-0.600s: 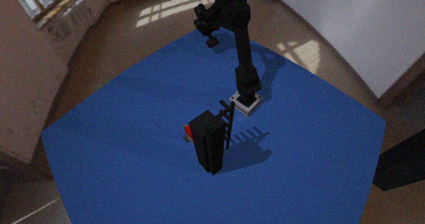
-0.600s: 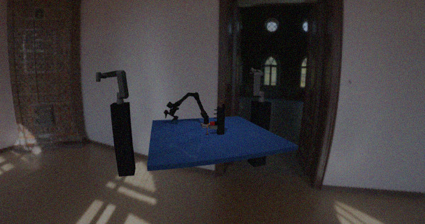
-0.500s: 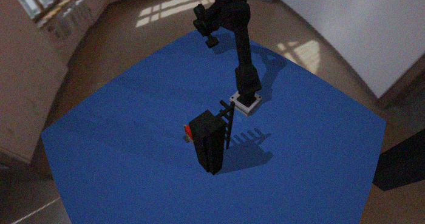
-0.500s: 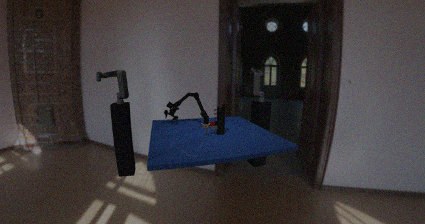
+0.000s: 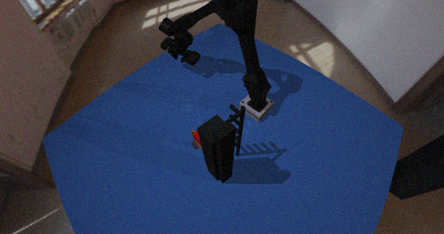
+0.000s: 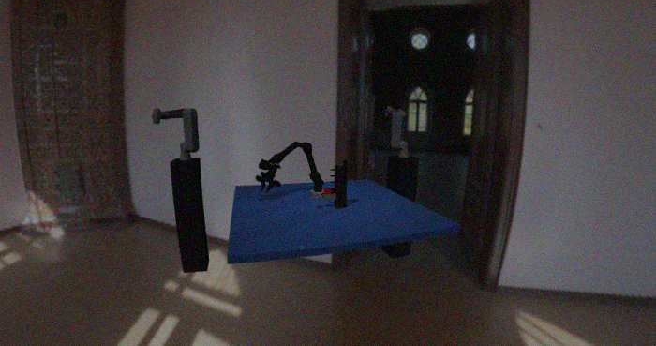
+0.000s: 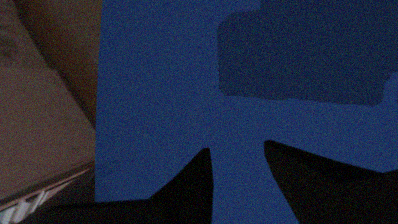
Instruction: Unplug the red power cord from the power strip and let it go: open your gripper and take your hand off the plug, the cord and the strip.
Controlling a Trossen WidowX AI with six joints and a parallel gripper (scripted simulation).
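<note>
Now: gripper tip 23 cm short of the red plug, 43 cm to the right of it and 6 cm below it. Round my gripper tip: grey end block: 23 cm ahead, 35 cm to the left, 7 cm below.
</note>
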